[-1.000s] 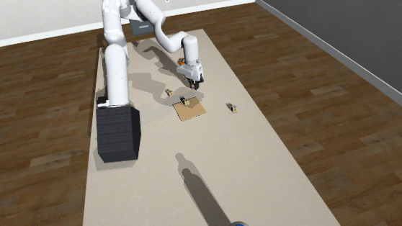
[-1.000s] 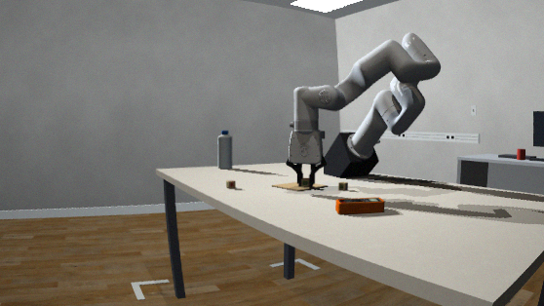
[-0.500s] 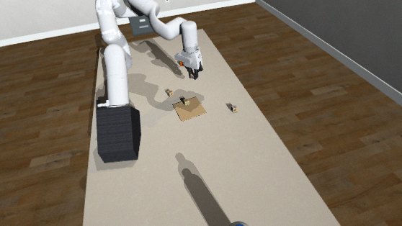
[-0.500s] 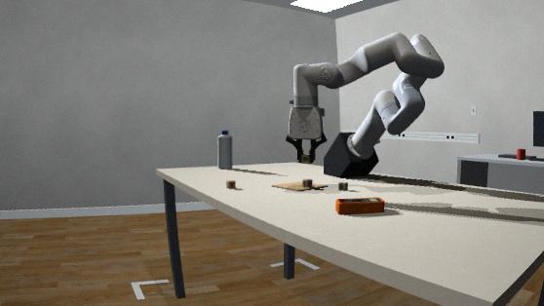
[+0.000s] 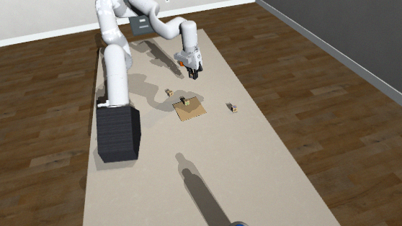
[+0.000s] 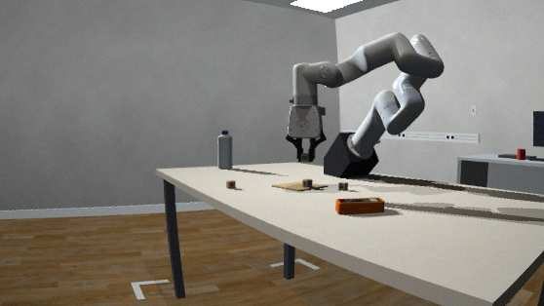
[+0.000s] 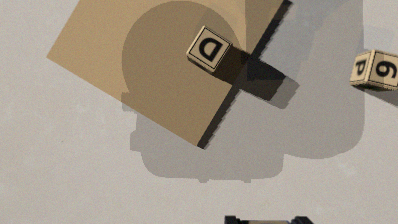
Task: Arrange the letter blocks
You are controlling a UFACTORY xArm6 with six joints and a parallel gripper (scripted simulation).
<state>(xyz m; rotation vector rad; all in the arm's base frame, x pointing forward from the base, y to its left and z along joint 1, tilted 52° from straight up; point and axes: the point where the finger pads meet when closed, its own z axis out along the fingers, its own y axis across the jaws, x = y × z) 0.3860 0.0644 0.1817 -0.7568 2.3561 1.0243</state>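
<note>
The thin mat is 60 mm behind my hand, 130 mm to the right of it and 120 mm below it. The rest, counted from my hand: grey bottle: 50 mm behind, 830 mm to the right, 30 mm below.
</note>
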